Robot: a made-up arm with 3 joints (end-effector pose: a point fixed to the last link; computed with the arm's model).
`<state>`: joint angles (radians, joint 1 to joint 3).
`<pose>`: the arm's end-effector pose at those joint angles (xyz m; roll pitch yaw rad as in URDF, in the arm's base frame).
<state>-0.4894 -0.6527 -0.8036</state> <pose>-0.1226 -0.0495 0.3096 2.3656 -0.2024 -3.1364</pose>
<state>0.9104 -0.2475 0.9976</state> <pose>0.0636 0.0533 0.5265 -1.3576 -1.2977 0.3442</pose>
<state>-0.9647 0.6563 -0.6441</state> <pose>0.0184 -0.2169 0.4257 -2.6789 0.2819 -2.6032</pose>
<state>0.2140 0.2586 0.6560</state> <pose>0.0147 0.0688 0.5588 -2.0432 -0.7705 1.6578</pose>
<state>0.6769 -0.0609 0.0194</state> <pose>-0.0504 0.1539 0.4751 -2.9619 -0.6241 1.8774</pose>
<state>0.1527 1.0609 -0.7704</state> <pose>-0.1331 0.0140 0.4537 -2.2904 0.4847 2.8079</pose>
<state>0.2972 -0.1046 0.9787</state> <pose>0.0626 0.0201 0.5404 -1.5150 -1.1631 1.1028</pose>
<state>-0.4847 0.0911 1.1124</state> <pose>0.1000 -0.0004 0.5522 -1.3481 -0.9405 1.7397</pose>
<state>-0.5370 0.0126 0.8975</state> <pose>0.0722 -0.0306 0.5503 -1.7177 -1.0525 2.1151</pose>
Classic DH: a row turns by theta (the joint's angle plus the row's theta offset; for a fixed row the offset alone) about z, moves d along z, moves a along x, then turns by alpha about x. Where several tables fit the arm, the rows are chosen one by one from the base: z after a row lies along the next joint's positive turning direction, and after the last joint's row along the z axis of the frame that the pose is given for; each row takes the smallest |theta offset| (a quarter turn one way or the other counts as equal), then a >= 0, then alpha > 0; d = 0 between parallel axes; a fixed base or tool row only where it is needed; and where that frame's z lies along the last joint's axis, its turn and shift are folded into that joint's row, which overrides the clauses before.
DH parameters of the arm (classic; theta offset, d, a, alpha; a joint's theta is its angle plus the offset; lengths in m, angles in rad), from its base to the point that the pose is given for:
base (fixed): 0.1849 0 0.1414 3.1416
joint 1: -1.3859 -0.43 0.06 1.5708
joint 2: 1.5708 0.083 0.066 1.5708
joint 3: -0.9691 -0.0748 -0.1851 -1.4496
tool (fixed): -2.6318 -0.01 0 0

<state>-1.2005 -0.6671 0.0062</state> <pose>0.0834 -0.1984 0.4206 2.5435 -0.8175 -2.0028</pose>
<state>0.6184 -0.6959 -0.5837</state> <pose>-0.0587 0.2102 0.3408 2.3977 -0.3767 2.1674</pose>
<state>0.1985 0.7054 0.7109</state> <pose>0.0359 0.1253 0.5672 -1.8635 -0.3468 1.5496</pose>
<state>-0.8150 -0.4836 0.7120</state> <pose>0.1008 -0.1035 0.4969 3.0891 -1.4025 -2.5029</pose>
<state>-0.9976 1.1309 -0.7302</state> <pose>0.0312 -0.2233 0.4648 -2.2089 0.4791 -2.3230</pose>
